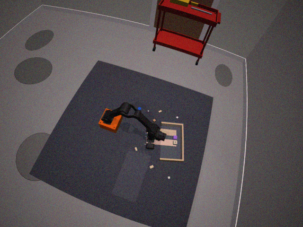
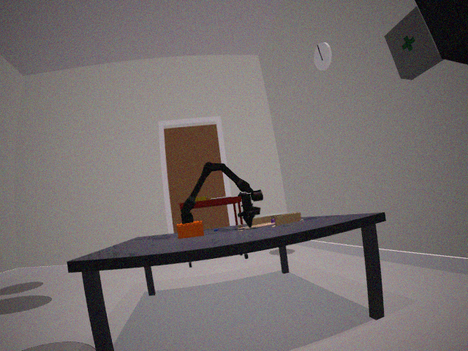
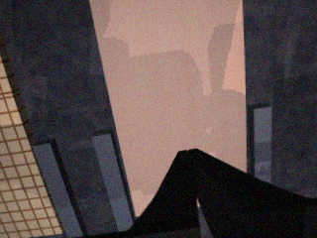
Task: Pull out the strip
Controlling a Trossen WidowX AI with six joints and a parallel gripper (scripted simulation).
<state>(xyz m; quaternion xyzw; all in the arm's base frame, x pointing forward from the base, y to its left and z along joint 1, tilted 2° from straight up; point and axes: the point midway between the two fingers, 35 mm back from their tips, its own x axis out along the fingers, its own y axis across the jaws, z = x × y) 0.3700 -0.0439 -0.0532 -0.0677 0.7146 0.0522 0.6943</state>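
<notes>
Now: gripper tip 100 mm short of the pink strip and 20 mm to the right of it. Round my gripper tip: blue disc (160 mm behind, 270 mm to the left); labelled cube (210 mm ahead, 30 mm to the left, 20 mm above).
</notes>
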